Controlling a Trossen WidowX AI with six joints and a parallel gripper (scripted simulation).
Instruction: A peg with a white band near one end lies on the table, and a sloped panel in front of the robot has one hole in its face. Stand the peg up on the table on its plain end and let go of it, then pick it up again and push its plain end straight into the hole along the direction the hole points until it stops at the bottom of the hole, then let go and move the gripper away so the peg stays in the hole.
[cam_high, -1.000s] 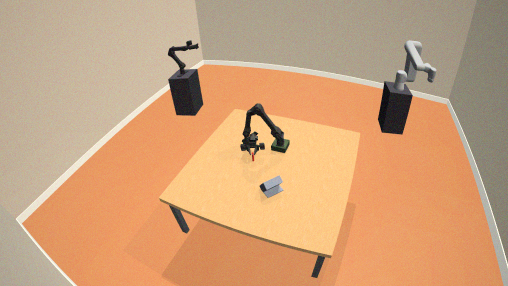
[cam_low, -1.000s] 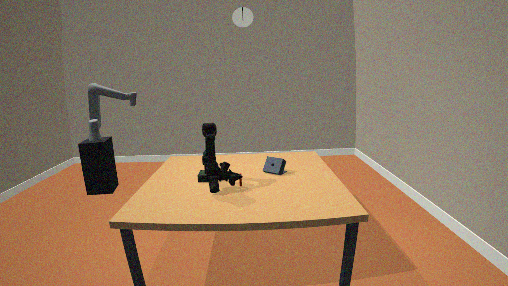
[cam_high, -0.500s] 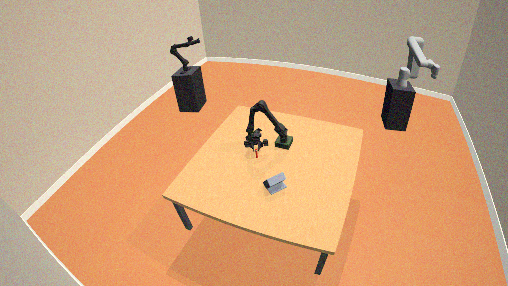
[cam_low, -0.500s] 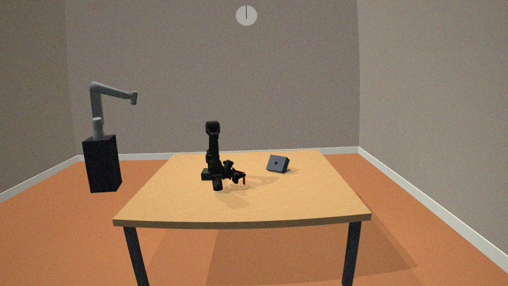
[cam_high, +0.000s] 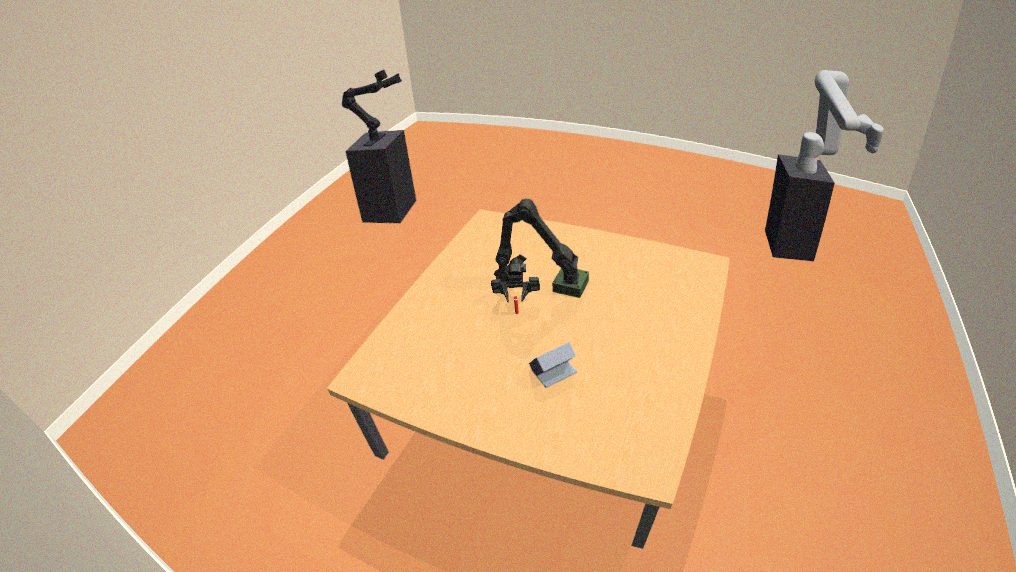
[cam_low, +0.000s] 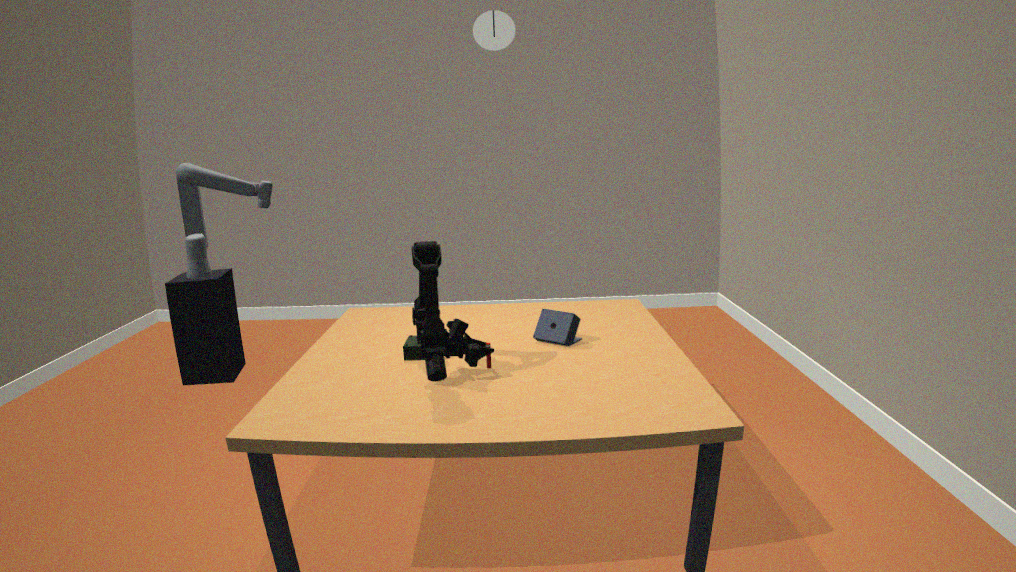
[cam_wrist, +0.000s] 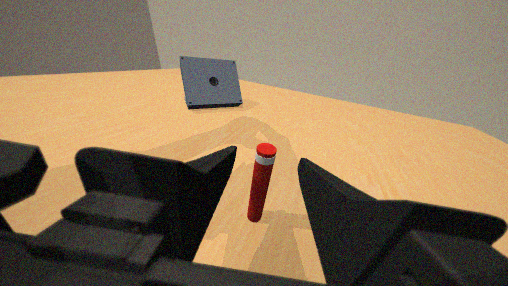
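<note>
Now: gripper tip 10 mm past the red peg and 10 mm above it. From my gripper tip the other things lie so: grey sloped panel 260 mm ahead, 190 mm to the left, 20 mm below.
</note>
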